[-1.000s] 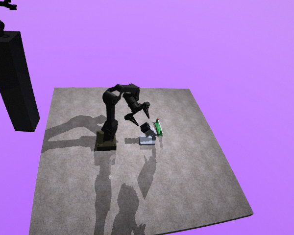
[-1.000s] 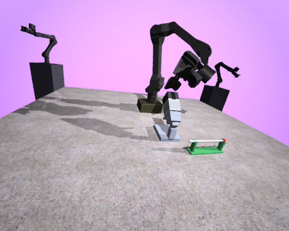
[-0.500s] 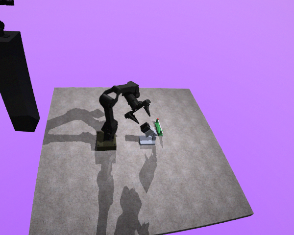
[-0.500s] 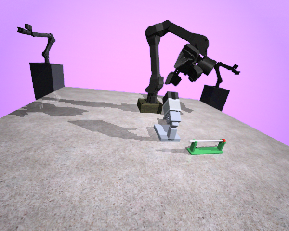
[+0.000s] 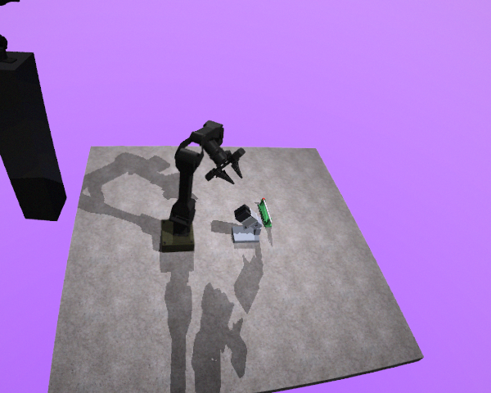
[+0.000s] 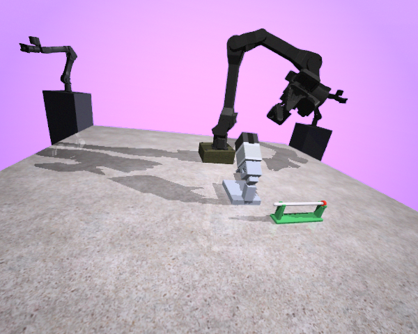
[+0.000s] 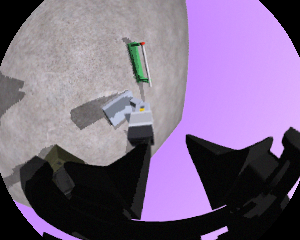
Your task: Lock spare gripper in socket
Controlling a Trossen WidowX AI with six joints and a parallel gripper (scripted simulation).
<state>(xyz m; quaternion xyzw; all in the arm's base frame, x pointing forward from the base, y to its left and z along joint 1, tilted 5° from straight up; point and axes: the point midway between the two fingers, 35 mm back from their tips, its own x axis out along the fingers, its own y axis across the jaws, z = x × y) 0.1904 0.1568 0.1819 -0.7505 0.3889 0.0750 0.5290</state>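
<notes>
My gripper tip is 16 cm short of the green rest, 3 cm to the right of it and 20 cm above it. From my gripper tip the other things lie so: spare gripper: 5 cm ahead, 9 cm to the right, 11 cm below; grey mount: 8 cm ahead, 9 cm to the right, 17 cm below.
</notes>
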